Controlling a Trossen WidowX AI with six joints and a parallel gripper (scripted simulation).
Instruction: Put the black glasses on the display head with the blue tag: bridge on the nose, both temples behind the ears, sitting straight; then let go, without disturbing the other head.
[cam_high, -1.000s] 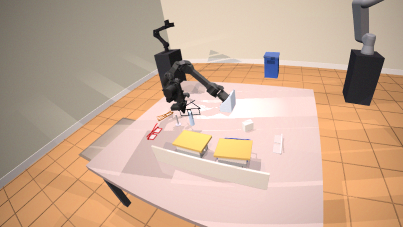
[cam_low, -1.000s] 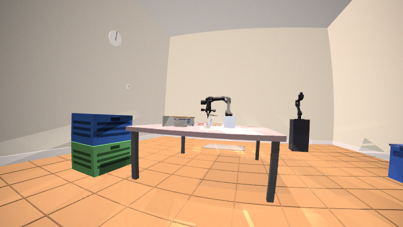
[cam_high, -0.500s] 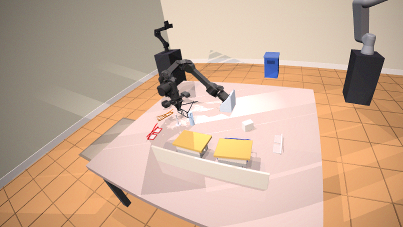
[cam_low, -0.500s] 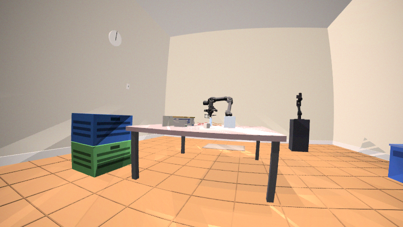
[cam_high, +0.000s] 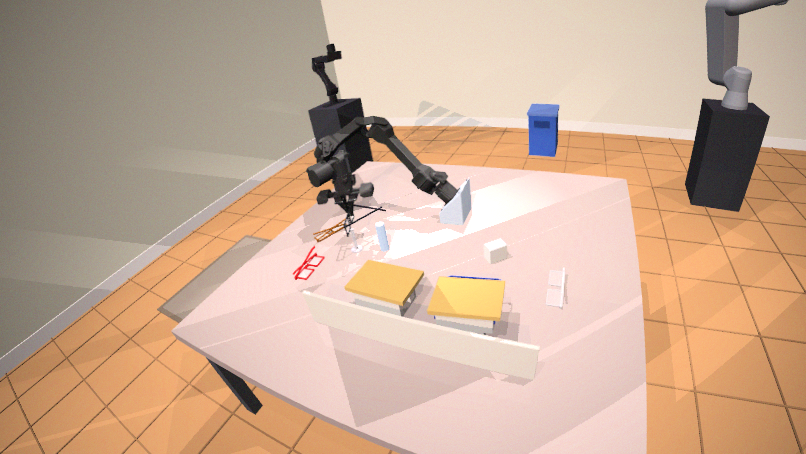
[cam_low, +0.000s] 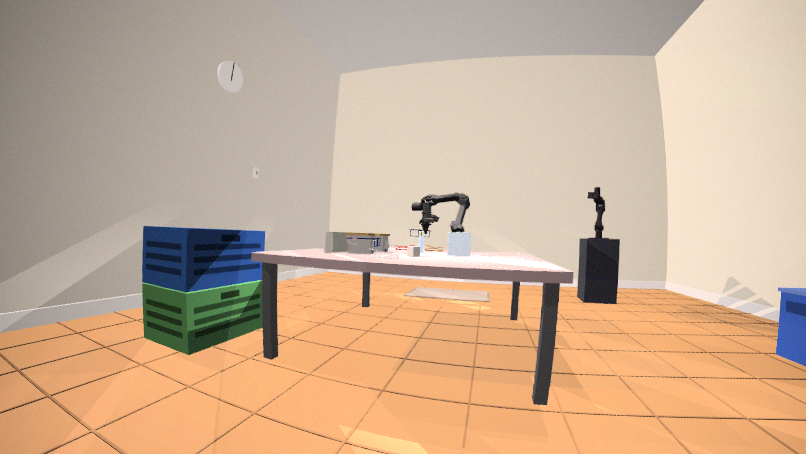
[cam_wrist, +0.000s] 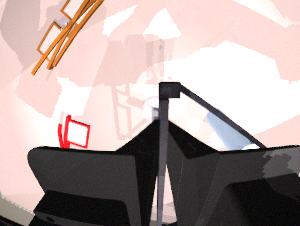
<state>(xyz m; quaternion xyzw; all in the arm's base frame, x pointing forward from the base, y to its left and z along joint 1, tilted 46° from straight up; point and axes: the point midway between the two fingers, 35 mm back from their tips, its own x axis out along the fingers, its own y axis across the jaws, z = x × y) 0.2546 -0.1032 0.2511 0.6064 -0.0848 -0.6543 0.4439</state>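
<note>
The round stand is 30 mm ahead of my gripper tip, 20 mm to the left of it and 90 mm below it. Also, from my gripper tip: white cube: 70 mm behind, 470 mm to the left, 90 mm below; pale blue cylinder: 110 mm to the left, 70 mm below; low white wall: 330 mm ahead, 400 mm to the left, 60 mm below.
</note>
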